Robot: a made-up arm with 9 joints. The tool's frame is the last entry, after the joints. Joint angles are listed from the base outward. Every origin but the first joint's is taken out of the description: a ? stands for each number. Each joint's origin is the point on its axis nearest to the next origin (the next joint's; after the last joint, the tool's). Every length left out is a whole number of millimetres.
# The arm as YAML. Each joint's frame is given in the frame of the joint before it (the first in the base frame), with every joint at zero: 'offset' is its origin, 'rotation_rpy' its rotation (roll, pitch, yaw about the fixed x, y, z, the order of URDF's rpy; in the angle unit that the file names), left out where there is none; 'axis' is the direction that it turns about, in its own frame. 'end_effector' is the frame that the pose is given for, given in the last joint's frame.
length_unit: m
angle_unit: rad
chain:
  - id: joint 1
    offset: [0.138, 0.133, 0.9]
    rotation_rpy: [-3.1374, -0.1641, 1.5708]
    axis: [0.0, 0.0, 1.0]
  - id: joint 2
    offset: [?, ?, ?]
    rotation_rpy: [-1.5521, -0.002, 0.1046]
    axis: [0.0, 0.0, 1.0]
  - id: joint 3
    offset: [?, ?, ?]
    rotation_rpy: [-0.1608, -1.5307, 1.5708]
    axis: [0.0, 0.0, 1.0]
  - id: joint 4
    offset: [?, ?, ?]
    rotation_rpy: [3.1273, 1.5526, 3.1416]
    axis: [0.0, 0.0, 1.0]
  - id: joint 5
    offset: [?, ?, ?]
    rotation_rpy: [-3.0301, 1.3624, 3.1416]
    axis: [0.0, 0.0, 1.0]
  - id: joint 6
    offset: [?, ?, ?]
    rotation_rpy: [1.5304, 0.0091, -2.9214]
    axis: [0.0, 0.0, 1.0]
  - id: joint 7
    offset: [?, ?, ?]
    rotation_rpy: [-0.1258, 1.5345, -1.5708]
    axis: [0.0, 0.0, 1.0]
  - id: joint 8
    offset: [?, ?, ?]
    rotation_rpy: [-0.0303, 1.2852, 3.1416]
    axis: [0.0, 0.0, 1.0]
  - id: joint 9
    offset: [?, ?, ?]
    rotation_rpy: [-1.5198, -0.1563, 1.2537]
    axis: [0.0, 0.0, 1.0]
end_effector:
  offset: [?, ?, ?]
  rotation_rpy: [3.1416, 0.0, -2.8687]
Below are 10 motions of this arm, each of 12 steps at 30 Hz.
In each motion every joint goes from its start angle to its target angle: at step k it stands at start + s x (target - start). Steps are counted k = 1, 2, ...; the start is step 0. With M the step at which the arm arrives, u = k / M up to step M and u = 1 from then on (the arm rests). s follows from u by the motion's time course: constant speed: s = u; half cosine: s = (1 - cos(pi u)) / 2; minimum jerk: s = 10 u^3 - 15 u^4 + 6 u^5.
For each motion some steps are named. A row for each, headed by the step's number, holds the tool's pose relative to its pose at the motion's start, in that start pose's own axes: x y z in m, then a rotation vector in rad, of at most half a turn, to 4 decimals.
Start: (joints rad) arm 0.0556 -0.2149 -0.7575 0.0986 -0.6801 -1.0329 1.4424 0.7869 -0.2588
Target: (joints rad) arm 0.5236 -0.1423 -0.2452 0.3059 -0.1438 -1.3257 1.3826 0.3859 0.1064
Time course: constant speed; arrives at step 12
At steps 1, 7, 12:
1: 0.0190 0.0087 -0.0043 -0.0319 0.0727 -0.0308
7: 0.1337 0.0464 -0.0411 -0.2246 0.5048 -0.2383
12: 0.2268 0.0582 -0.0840 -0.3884 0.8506 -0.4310

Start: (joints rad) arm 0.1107 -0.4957 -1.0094 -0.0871 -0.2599 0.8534 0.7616 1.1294 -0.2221
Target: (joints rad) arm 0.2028 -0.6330 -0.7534 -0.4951 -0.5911 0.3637 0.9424 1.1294 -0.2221
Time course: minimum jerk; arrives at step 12
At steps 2, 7, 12:
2: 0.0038 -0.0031 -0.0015 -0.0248 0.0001 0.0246
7: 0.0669 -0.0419 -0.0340 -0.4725 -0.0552 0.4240
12: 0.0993 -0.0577 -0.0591 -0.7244 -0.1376 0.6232

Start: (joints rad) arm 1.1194 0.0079 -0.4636 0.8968 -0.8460 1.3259 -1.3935 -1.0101 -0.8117
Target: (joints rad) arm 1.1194 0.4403 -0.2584 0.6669 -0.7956 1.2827 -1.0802 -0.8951 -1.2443
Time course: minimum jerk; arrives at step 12
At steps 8, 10, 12:
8: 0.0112 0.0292 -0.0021 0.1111 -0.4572 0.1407
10: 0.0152 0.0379 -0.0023 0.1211 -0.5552 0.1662
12: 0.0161 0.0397 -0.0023 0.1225 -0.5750 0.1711

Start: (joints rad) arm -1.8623 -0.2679 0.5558 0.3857 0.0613 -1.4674 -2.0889 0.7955 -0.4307
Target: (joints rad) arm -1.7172 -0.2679 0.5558 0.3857 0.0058 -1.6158 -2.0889 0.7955 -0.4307
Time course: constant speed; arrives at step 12
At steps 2, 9, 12:
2: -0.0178 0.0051 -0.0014 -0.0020 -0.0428 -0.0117
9: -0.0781 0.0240 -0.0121 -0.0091 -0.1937 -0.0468
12: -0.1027 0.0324 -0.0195 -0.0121 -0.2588 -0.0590

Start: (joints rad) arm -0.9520 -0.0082 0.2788 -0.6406 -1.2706 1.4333 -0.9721 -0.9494 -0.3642
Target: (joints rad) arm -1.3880 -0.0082 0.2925 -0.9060 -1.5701 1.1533 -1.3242 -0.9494 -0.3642
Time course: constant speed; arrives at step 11
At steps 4, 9, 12:
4: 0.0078 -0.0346 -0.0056 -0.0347 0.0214 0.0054
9: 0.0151 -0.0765 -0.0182 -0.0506 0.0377 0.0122
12: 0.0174 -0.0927 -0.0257 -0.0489 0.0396 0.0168

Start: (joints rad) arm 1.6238 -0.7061 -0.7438 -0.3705 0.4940 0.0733 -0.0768 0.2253 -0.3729
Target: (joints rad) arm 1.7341 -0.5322 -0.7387 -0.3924 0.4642 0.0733 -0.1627 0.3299 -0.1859
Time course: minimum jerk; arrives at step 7
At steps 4, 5, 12:
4: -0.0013 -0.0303 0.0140 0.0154 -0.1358 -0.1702
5: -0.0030 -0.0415 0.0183 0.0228 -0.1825 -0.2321
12: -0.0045 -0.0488 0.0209 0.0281 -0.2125 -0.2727

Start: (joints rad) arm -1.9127 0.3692 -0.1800 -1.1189 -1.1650 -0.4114 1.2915 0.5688 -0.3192
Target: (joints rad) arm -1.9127 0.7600 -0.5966 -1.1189 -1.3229 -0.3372 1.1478 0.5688 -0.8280
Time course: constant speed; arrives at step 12
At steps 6, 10, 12:
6: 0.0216 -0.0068 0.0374 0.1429 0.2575 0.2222
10: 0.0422 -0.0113 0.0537 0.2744 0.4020 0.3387
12: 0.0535 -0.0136 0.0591 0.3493 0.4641 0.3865

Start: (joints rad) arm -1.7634 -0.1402 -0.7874 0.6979 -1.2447 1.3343 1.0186 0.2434 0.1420
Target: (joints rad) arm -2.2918 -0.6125 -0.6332 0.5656 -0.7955 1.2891 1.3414 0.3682 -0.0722
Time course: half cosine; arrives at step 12
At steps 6, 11, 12:
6: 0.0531 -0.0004 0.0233 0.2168 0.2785 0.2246
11: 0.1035 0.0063 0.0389 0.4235 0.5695 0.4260
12: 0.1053 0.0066 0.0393 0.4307 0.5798 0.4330

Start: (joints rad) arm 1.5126 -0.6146 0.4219 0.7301 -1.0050 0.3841 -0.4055 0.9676 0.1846
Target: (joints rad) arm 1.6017 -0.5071 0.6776 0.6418 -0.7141 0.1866 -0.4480 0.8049 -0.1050
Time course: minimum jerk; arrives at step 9
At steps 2, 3, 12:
2: 0.0039 0.0008 0.0017 -0.0038 0.0167 0.0221
3: 0.0109 0.0022 0.0048 -0.0104 0.0465 0.0614
12: 0.0530 0.0136 0.0254 -0.0450 0.2405 0.3070

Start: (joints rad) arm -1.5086 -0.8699 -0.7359 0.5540 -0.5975 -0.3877 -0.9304 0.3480 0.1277
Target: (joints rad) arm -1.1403 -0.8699 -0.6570 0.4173 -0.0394 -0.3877 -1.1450 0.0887 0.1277
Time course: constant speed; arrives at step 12
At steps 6, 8, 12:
6: 0.0716 0.0207 -0.0111 -0.0540 0.2355 0.1917
8: 0.0953 0.0295 -0.0192 -0.0713 0.3149 0.2577
12: 0.1410 0.0503 -0.0423 -0.1036 0.4726 0.3952

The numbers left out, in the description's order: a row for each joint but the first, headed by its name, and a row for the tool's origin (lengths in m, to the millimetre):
joint 2: 0.169 -0.057 0.0
joint 3: 0.045 -0.142 0.0
joint 4: 0.016 0.071 0.0
joint 5: -0.193 0.018 0.0
joint 6: -0.273 -0.091 0.0
joint 7: 0.064 0.092 0.0
joint 8: -0.082 -0.119 0.0
joint 9: 0.088 -0.033 0.0
tool: 0.012 0.005 0.0

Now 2 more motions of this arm.
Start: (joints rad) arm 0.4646 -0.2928 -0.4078 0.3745 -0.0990 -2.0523 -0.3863 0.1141 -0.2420
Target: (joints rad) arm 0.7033 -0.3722 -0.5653 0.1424 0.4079 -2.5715 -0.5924 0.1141 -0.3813
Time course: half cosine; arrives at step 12
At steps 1, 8, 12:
1: 0.0027 0.0009 0.0012 0.0011 0.0114 -0.0040
8: 0.1386 -0.0072 0.0149 0.1735 0.4936 -0.1899
12: 0.1839 -0.0291 0.0015 0.2812 0.6427 -0.2612

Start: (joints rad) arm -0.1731 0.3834 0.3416 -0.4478 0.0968 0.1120 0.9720 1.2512 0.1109
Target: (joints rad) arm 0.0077 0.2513 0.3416 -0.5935 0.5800 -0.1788 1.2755 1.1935 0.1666
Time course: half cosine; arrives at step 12
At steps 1, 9, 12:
1: -0.0013 0.0009 0.0005 -0.0031 0.0012 0.0058
9: -0.0856 0.0146 0.0232 -0.1919 0.0083 0.3307
12: -0.1032 0.0100 0.0272 -0.2296 -0.0006 0.3939

